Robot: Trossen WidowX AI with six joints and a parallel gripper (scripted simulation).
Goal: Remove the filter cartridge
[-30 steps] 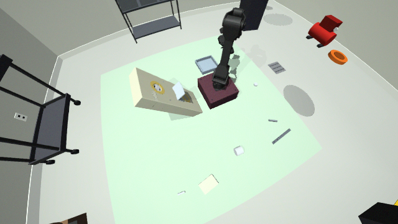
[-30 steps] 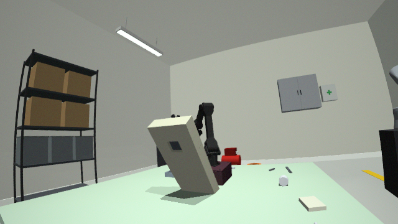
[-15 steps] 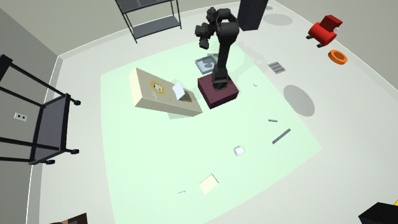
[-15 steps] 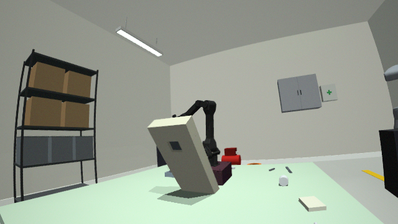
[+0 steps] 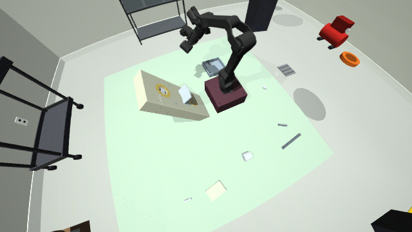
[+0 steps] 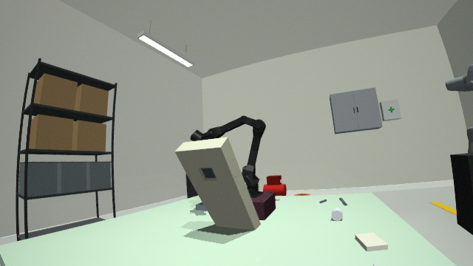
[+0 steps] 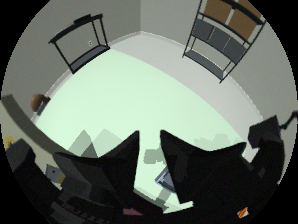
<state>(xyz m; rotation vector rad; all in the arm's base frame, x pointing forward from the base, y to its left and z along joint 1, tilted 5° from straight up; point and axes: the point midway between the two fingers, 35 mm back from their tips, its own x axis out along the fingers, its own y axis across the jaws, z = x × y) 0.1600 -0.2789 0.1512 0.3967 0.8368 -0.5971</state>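
Now: gripper tip 17 cm short of the round filter cartridge, 34 cm to the right of it and 3 cm below it. From my gripper tip the other things lie so: small white pin 19 cm ahead, 82 cm to the left, 23 cm below; then blue-grey tray 20 cm behind, 1 cm to the right, 22 cm below; then cream pad 4 cm ahead, 81 cm to the left, 22 cm below.
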